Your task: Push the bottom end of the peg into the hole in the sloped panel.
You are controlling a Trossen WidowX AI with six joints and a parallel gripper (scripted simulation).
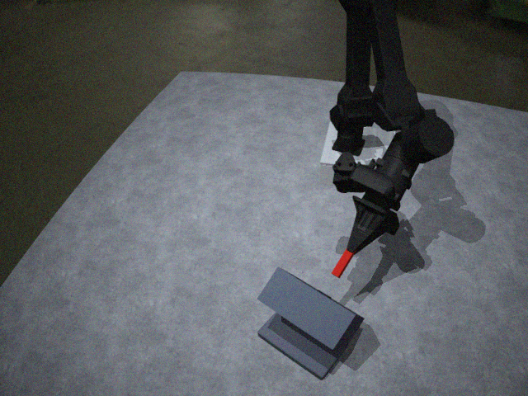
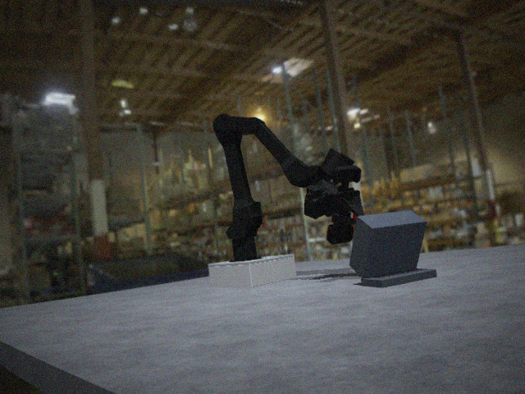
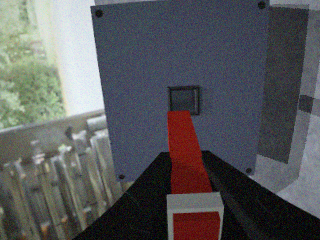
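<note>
My gripper tip is now 8 cm short of the grey sloped panel, 5 cm above it and 2 cm to the left of it. The rest, counted from my gripper tip: red square peg 1 cm behind, 1 cm above; then dark base plate 12 cm below, 11 cm ahead, 3 cm to the right.
</note>
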